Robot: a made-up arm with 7 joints.
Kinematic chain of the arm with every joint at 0, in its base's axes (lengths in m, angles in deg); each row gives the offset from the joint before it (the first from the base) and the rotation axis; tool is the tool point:
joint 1: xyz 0 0 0.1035 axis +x
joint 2: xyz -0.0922 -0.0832 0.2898 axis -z
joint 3: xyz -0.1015 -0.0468 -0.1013 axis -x
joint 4: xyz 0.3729 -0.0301 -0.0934 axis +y
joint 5: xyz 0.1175 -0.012 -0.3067 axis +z
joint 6: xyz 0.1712 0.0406 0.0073 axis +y
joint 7: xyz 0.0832 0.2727 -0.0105 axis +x
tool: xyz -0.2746 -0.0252 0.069
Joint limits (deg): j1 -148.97..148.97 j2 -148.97..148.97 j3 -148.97..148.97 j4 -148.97..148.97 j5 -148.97..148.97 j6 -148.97..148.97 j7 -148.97..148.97
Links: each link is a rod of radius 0.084 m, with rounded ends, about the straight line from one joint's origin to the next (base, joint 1, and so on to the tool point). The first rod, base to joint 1, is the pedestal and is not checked.
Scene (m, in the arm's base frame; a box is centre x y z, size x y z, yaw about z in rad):
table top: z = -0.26
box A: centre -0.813 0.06 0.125 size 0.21 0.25 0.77 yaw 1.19
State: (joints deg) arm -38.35 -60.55 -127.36 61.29 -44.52 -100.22 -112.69
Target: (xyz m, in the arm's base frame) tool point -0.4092 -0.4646 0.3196
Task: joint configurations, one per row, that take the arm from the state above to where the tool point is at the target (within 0.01 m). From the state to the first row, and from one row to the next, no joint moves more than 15 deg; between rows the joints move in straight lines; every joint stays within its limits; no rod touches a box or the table.
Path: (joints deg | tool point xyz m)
1: -31.31 -63.43 -124.01 71.61 -42.59 -105.95 -112.53 | -0.5842 0.4877 0.6115
2: -24.28 -66.32 -120.66 81.93 -40.66 -111.68 -112.38 | -0.6210 0.2769 0.6669
3: -17.24 -69.20 -117.30 92.25 -38.73 -117.41 -112.22 | -0.6222 0.0617 0.6755
4: -15.33 -75.52 -111.77 101.51 -49.77 -111.98 -112.70 | -0.6275 -0.1435 0.5677
5: -13.42 -81.83 -106.24 110.76 -60.80 -106.54 -113.17 | -0.5528 -0.3295 0.4459
6: -11.51 -88.14 -100.71 120.01 -71.83 -101.11 -113.65 | -0.4092 -0.4646 0.3196

